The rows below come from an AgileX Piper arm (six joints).
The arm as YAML. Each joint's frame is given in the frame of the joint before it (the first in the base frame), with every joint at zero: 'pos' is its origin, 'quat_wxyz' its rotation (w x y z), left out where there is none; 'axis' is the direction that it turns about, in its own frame. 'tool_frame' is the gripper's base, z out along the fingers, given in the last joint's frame.
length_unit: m
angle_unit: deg
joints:
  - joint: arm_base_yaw
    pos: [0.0, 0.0, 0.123]
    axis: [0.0, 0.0, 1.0]
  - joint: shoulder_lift
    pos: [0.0, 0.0, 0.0]
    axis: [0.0, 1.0, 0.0]
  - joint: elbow
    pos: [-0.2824, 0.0, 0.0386]
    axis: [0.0, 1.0, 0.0]
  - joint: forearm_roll
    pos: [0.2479, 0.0, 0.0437]
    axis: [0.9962, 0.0, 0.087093]
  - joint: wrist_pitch
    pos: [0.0, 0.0, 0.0]
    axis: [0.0, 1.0, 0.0]
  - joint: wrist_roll
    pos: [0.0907, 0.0, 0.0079]
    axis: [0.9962, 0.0, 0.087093]
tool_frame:
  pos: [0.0, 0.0, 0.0]
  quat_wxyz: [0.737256, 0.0, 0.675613, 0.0]
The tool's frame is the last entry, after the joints.
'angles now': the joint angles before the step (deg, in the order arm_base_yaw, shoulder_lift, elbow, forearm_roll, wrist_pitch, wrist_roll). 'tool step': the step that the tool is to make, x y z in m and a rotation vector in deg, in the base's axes. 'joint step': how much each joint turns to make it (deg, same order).
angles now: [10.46, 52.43, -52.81, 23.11, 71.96, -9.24]
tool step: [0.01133, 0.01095, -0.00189, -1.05, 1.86, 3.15]
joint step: [3.62, 3.76, -1.67, -0.78, -0.20, 0.39]
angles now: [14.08, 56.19, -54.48, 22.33, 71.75, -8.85]
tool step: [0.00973, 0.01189, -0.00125, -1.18, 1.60, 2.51]
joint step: [3.61, 3.46, -1.88, -1.11, -0.14, 1.15]
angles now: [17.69, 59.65, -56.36, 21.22, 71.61, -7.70]
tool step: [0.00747, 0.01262, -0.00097, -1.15, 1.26, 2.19]
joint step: [3.56, 3.03, -1.84, -1.16, -0.12, 1.48]
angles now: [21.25, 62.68, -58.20, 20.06, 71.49, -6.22]
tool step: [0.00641, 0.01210, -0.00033, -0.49, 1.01, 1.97]
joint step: [2.76, 2.71, -1.81, -0.34, -0.06, 0.86]
